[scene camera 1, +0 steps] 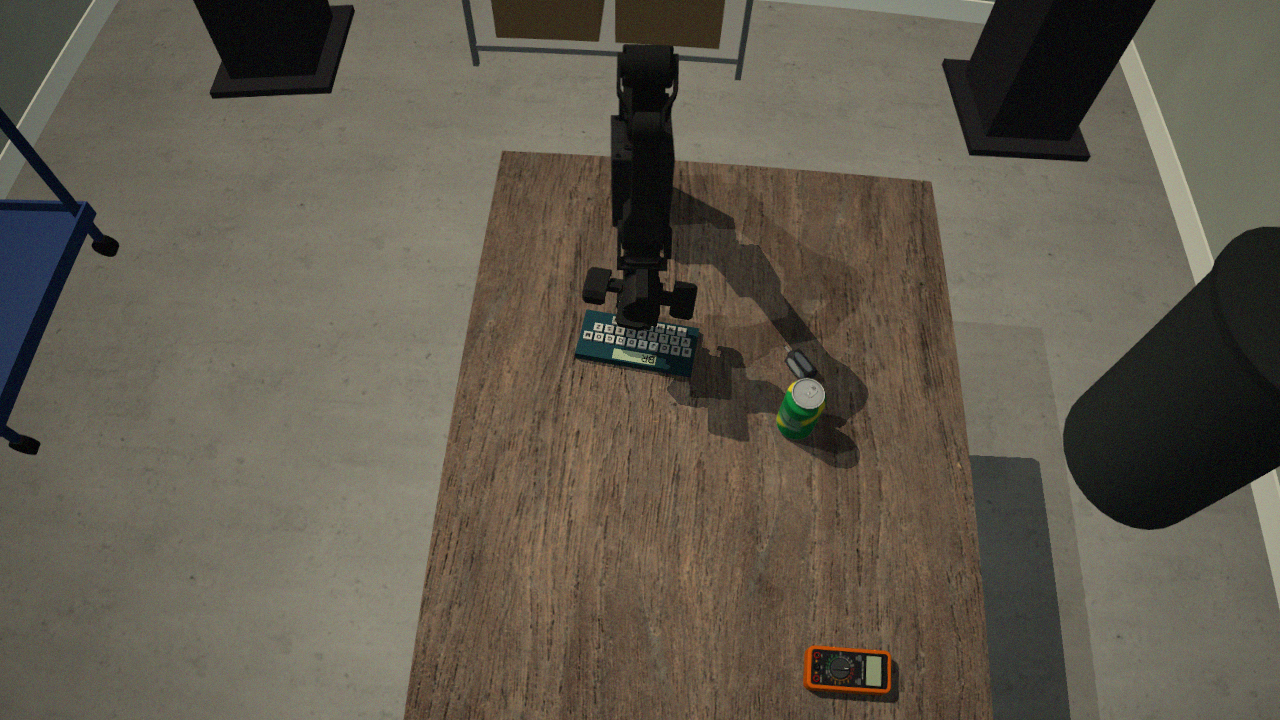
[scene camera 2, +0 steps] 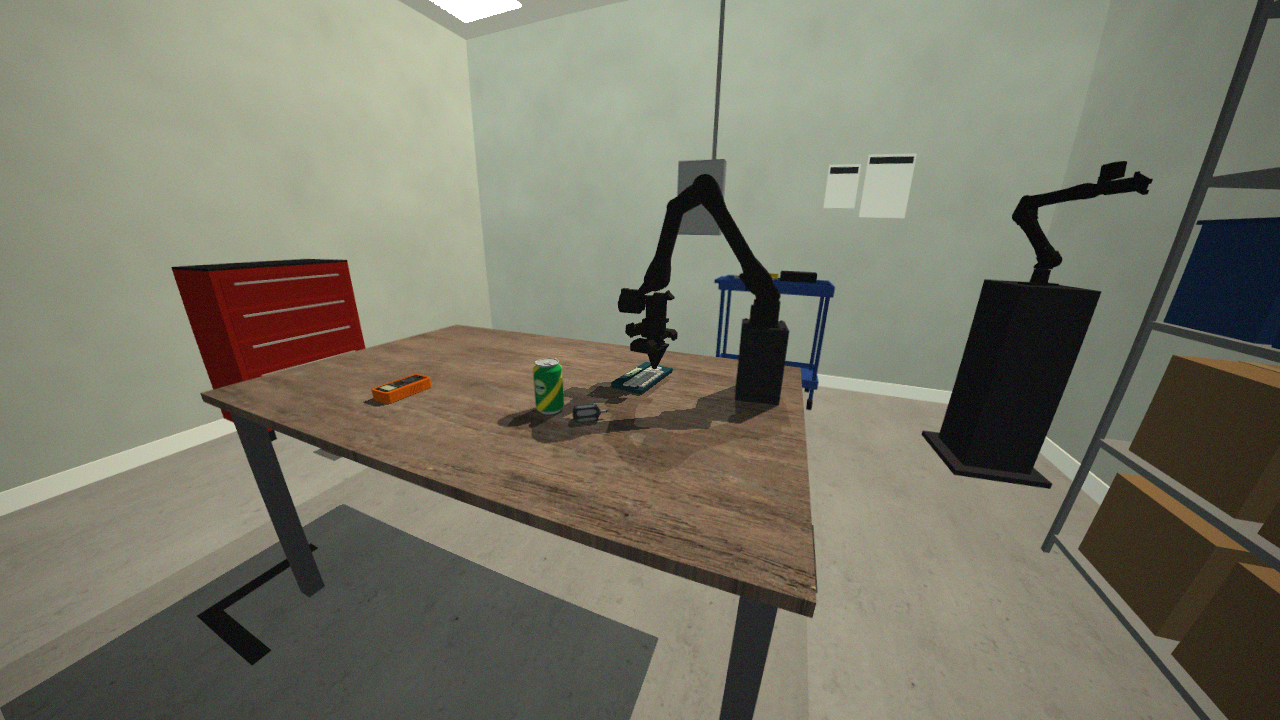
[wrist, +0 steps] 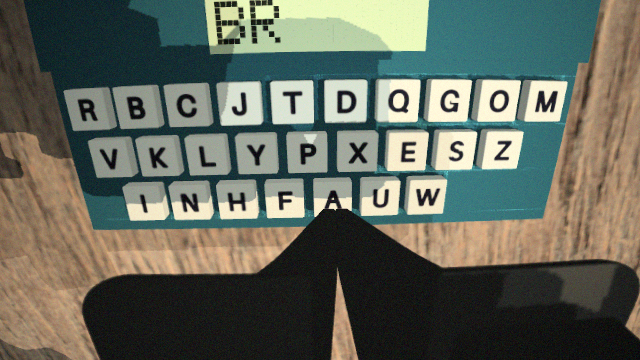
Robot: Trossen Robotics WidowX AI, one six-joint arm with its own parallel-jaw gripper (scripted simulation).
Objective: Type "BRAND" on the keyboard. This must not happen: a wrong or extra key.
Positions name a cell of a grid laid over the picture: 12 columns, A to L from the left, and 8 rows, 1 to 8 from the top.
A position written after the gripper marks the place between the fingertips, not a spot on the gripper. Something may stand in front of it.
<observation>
gripper: scene camera 1 F4; scene camera 2 G5; wrist G5
</observation>
